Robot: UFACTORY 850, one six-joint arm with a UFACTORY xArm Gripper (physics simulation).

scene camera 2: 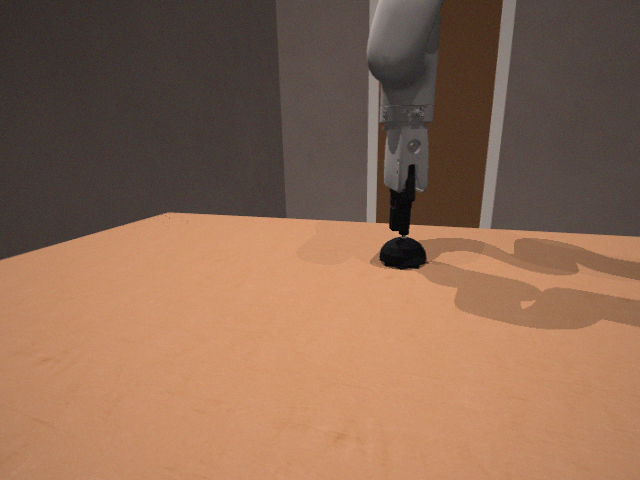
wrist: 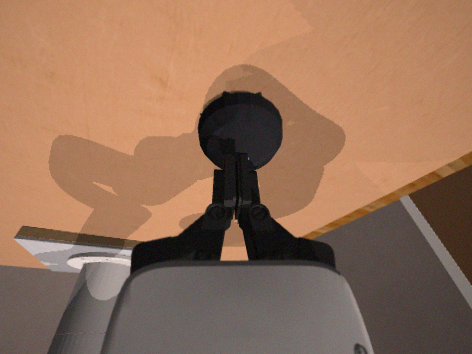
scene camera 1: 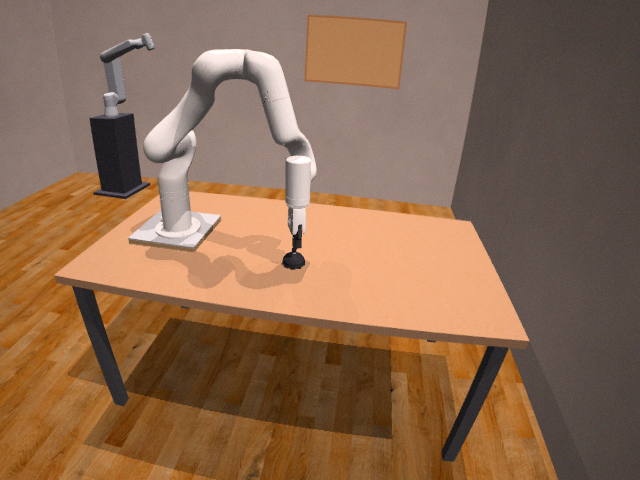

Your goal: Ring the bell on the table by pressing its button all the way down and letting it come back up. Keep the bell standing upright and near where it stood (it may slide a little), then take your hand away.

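Note:
The black dome bell (scene camera 1: 293,261) (scene camera 2: 402,253) (wrist: 250,124) stands upright on the table (scene camera 1: 413,268) (scene camera 2: 258,361) (wrist: 100,65). My gripper (scene camera 1: 296,244) (scene camera 2: 400,226) (wrist: 234,165) is shut with nothing between its fingers. It points down over the bell, its fingertips at the bell's button (scene camera 2: 403,232) and apparently touching its top. The button sits close above the dome, with a short bit of pale stem showing in scene camera 2. In the wrist view the fingertips cover the button and overlap the dome's near edge.
The arm's base plate (scene camera 1: 139,235) (wrist: 45,250) is on the table to the left in scene camera 1. A second, smaller arm stands on a dark pedestal (scene camera 1: 116,155) on the floor behind, away from the table.

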